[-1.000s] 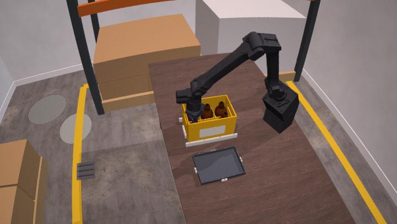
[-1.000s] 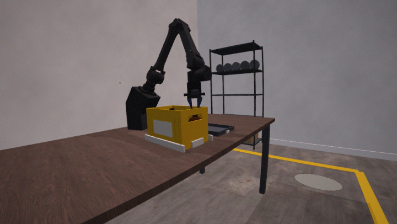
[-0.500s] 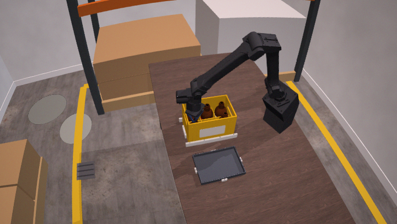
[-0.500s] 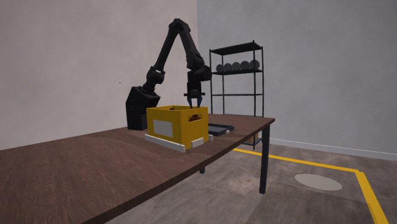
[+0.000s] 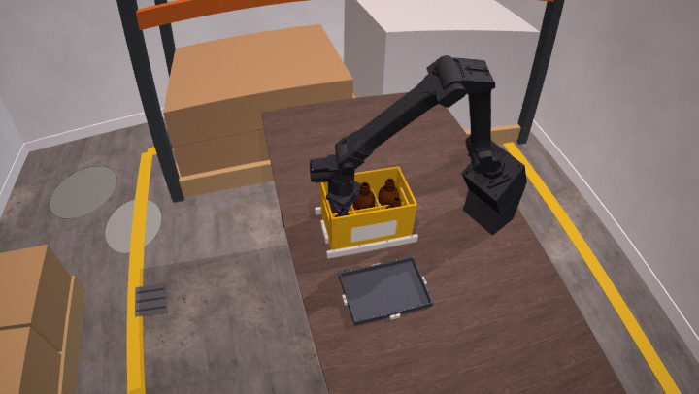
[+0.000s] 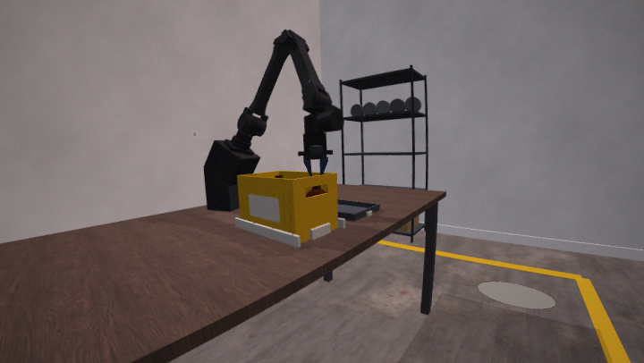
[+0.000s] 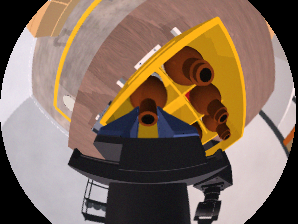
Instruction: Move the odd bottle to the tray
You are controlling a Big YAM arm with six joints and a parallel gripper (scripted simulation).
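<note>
The glass bottle is 7 cm below my hand. Round my hand: dark tray (22 cm to the left, 14 cm below, 11 cm behind); yellow crate (8 cm behind, 7 cm below, 6 cm to the right).
</note>
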